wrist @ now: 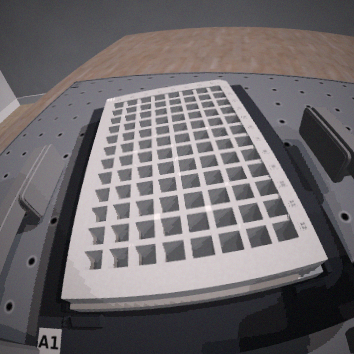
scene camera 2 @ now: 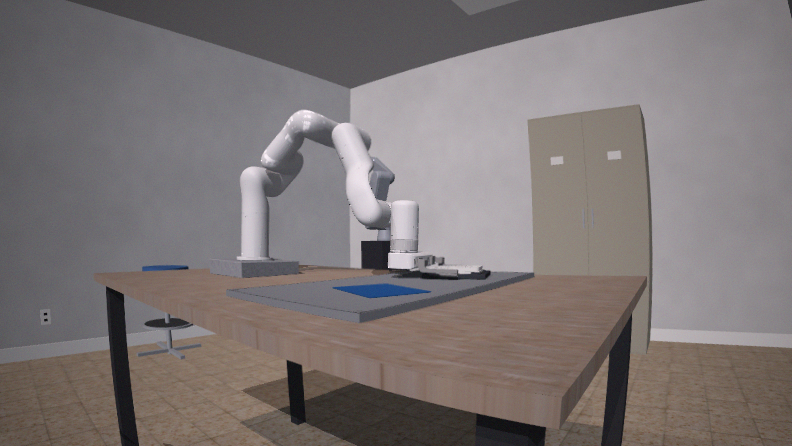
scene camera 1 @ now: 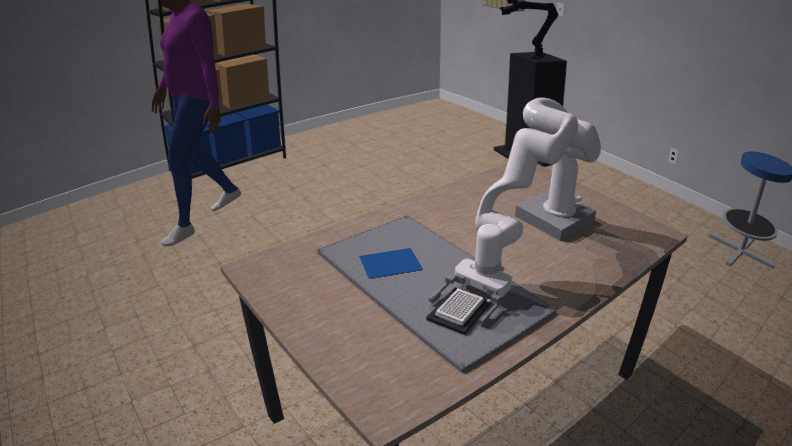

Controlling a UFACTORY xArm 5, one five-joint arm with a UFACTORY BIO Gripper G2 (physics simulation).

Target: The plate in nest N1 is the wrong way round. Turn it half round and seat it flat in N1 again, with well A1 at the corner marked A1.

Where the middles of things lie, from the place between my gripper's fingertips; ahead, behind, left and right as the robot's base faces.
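Positions counted from my hand: black nest point(wrist: 273, 313), 20 mm behind, 10 mm to the right, 10 mm below; white well plate point(scene camera 1: 458, 308), 20 mm behind and 10 mm to the right; flat blue rectangle point(scene camera 1: 394, 262), 50 mm ahead, 320 mm to the right, 10 mm below.
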